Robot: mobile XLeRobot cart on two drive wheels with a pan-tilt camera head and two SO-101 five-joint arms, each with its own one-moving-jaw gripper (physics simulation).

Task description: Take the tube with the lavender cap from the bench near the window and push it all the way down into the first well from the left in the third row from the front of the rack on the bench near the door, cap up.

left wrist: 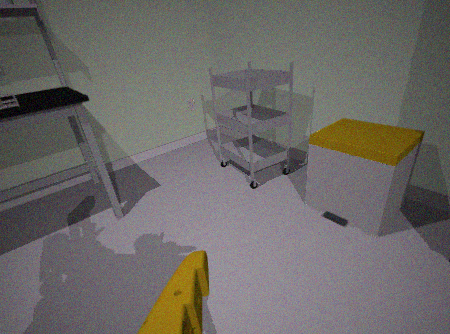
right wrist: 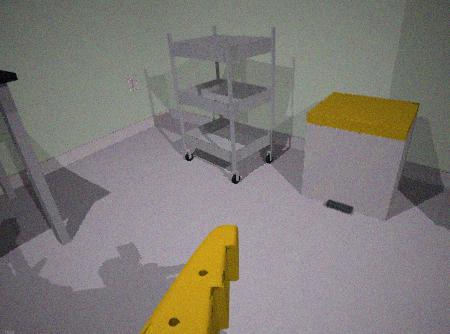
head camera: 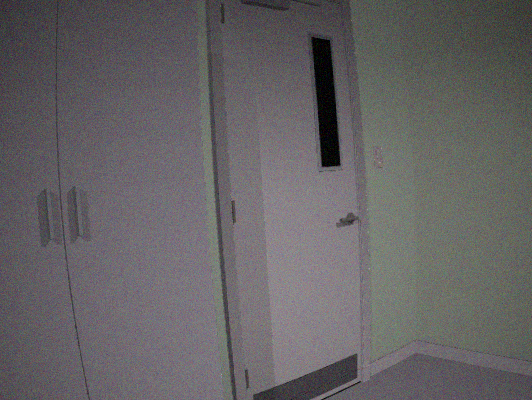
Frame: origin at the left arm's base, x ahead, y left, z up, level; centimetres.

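Seen in the pictures: left end effector, tool point: (left wrist: 207, 266); right end effector, tool point: (right wrist: 238, 245).
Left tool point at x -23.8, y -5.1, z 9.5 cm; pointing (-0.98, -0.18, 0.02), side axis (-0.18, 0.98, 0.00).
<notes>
A point is followed by its place in that frame.
My left gripper (left wrist: 200, 260) is fully open; one yellow jaw shows in the left wrist view, above the floor, with nothing against it. My right gripper (right wrist: 231, 235) is fully open too, one notched yellow jaw showing and nothing against it. A bench with a black top (left wrist: 47, 98) @[x -133.8, y -112.2, z -1.3 cm] (right wrist: 7, 76) @[x -128.6, y -88.6, z -2.0 cm] stands at the left of both wrist views, far beyond the jaws. A small pale slotted item (left wrist: 8, 102) @[x -114.0, y -114.1, z 1.4 cm] lies on it at the left edge of the left wrist view, too small to identify. The lavender-capped tube does not show in any view, and the rack cannot be made out.
The head camera faces a closed door (head camera: 310, 280) @[x -5.4, y 222.6, z -11.3 cm] with a lever handle (head camera: 347, 219) @[x 13.6, y 234.3, z 15.0 cm], beside a tall cabinet (head camera: 140, 150) @[x -47.2, y 121.6, z 48.9 cm]. A three-tier wheeled cart (left wrist: 250, 135) @[x -160.1, y -9.2, z -37.5 cm] (right wrist: 231, 115) @[x -159.9, y -9.6, z -36.5 cm] stands near the wall. A white bin with a yellow lid (left wrist: 367, 140) @[x -132.2, y 47.1, z -32.5 cm] (right wrist: 362, 115) @[x -133.0, y 43.4, z -32.5 cm] stands right of it.
</notes>
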